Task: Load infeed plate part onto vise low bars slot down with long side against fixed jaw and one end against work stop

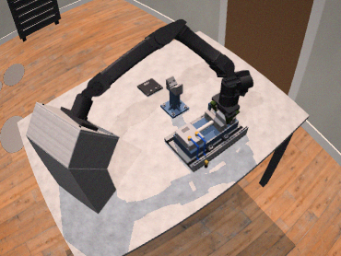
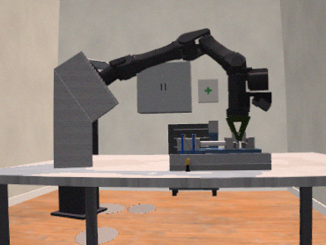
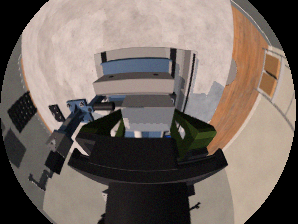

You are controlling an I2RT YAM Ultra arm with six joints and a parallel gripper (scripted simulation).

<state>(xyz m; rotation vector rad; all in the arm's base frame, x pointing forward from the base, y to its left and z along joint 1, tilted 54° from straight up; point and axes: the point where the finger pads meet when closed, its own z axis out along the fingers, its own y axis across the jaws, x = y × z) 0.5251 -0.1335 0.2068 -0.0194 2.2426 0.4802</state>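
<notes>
Now: the grey part right at my hand. Round my hand: fixed jaw 30 mm ahead, 30 mm to the left, 20 mm below; moving jaw 30 mm behind, 10 mm to the left, 20 mm below; air cylinder rod 80 mm behind, 20 mm below.
</notes>
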